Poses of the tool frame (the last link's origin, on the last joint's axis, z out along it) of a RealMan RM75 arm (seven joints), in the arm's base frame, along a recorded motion.
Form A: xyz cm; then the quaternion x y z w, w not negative.
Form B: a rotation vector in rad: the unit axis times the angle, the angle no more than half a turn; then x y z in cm. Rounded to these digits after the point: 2 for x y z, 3 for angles.
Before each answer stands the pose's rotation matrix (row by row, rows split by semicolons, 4 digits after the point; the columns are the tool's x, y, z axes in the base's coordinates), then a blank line. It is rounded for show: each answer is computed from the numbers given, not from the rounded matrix.
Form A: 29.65 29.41 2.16 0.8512 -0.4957 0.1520 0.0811
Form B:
0.4623 -0.8686 0.1784; -0.8193 -0.4954 -0.2888; 0.3392 -0.0126 -0.9406

2.544 -1.482 0.454 29.65 29.41 2.16
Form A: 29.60 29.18 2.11 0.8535 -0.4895 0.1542 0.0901
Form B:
0.4732 -0.8634 0.1750; -0.8078 -0.5045 -0.3048; 0.3514 0.0028 -0.9362

2.538 -1.455 0.458 29.60 29.18 2.11
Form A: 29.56 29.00 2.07 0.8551 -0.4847 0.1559 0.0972
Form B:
0.4815 -0.8593 0.1724; -0.7987 -0.5112 -0.3174; 0.3609 0.0151 -0.9325

2.532 -1.435 0.462 29.56 29.00 2.07
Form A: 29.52 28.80 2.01 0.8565 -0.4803 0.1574 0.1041
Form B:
0.4890 -0.8556 0.1696; -0.7901 -0.5169 -0.3296; 0.3697 0.0271 -0.9288

2.526 -1.416 0.464 29.52 28.80 2.01
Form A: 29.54 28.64 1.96 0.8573 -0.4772 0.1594 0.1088
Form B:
0.4937 -0.8530 0.1695; -0.7836 -0.5209 -0.3387; 0.3772 0.0344 -0.9255

2.521 -1.404 0.469 29.54 28.64 1.96
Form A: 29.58 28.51 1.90 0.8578 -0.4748 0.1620 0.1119
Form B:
0.4967 -0.8508 0.1717; -0.7783 -0.5241 -0.3458; 0.3842 0.0381 -0.9225

2.518 -1.394 0.476 29.58 28.51 1.90
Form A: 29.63 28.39 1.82 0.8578 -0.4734 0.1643 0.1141
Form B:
0.4978 -0.8497 0.1739; -0.7747 -0.5257 -0.3513; 0.3899 0.0402 -0.9200

2.515 -1.388 0.482 29.63 28.39 1.82
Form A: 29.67 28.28 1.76 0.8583 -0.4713 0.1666 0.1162
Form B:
0.5003 -0.8477 0.1764; -0.7703 -0.5288 -0.3565; 0.3955 0.0424 -0.9175

2.513 -1.380 0.488 29.67 28.28 1.76
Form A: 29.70 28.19 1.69 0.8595 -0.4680 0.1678 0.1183
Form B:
0.5056 -0.8443 0.1777; -0.7649 -0.5339 -0.3604; 0.3992 0.0463 -0.9157

2.514 -1.369 0.491 29.70 28.19 1.69
